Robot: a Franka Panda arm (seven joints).
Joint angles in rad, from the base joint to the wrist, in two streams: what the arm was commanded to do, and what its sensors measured. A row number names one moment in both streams.
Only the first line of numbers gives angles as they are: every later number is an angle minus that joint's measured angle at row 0.
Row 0, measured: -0.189, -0.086, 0.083, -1.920, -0.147, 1.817, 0.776
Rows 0 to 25, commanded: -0.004, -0.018, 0.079, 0.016, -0.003, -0.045, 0.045; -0.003, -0.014, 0.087, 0.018, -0.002, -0.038, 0.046; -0.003, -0.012, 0.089, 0.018, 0.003, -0.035, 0.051; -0.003, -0.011, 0.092, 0.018, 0.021, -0.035, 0.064; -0.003, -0.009, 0.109, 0.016, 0.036, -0.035, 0.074; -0.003, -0.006, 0.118, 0.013, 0.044, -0.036, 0.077; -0.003, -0.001, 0.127, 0.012, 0.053, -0.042, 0.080; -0.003, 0.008, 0.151, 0.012, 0.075, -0.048, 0.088; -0.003, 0.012, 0.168, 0.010, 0.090, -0.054, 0.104; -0.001, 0.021, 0.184, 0.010, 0.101, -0.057, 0.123; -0.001, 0.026, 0.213, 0.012, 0.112, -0.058, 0.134; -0.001, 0.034, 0.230, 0.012, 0.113, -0.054, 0.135; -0.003, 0.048, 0.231, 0.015, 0.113, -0.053, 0.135; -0.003, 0.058, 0.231, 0.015, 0.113, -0.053, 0.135; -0.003, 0.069, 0.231, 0.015, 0.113, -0.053, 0.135; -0.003, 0.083, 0.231, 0.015, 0.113, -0.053, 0.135; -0.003, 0.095, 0.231, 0.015, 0.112, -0.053, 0.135; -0.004, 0.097, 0.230, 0.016, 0.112, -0.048, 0.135; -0.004, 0.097, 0.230, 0.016, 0.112, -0.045, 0.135; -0.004, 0.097, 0.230, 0.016, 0.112, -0.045, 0.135; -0.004, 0.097, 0.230, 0.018, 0.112, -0.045, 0.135; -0.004, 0.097, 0.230, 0.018, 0.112, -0.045, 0.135; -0.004, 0.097, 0.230, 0.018, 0.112, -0.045, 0.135; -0.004, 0.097, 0.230, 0.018, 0.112, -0.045, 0.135; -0.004, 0.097, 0.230, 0.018, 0.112, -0.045, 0.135; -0.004, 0.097, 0.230, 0.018, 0.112, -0.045, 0.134
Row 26, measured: 0.000, 0.097, 0.225, 0.005, 0.101, -0.034, 0.129
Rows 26 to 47, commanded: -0.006, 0.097, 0.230, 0.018, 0.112, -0.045, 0.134; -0.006, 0.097, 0.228, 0.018, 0.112, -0.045, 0.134; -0.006, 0.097, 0.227, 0.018, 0.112, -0.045, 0.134; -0.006, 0.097, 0.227, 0.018, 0.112, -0.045, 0.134; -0.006, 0.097, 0.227, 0.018, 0.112, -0.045, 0.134; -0.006, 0.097, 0.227, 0.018, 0.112, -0.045, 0.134; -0.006, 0.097, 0.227, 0.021, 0.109, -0.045, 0.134; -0.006, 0.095, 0.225, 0.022, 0.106, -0.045, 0.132; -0.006, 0.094, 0.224, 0.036, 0.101, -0.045, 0.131; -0.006, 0.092, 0.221, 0.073, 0.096, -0.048, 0.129; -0.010, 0.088, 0.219, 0.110, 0.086, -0.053, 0.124; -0.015, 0.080, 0.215, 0.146, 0.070, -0.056, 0.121; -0.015, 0.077, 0.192, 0.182, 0.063, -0.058, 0.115; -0.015, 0.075, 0.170, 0.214, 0.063, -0.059, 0.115; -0.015, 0.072, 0.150, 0.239, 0.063, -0.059, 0.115; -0.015, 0.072, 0.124, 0.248, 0.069, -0.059, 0.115; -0.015, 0.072, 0.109, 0.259, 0.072, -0.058, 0.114; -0.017, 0.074, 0.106, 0.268, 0.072, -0.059, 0.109; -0.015, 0.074, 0.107, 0.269, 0.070, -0.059, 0.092; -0.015, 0.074, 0.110, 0.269, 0.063, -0.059, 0.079; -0.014, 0.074, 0.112, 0.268, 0.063, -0.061, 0.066; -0.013, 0.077, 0.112, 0.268, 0.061, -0.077, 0.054
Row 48, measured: -0.016, 0.061, 0.102, 0.247, 0.074, -0.039, 0.086
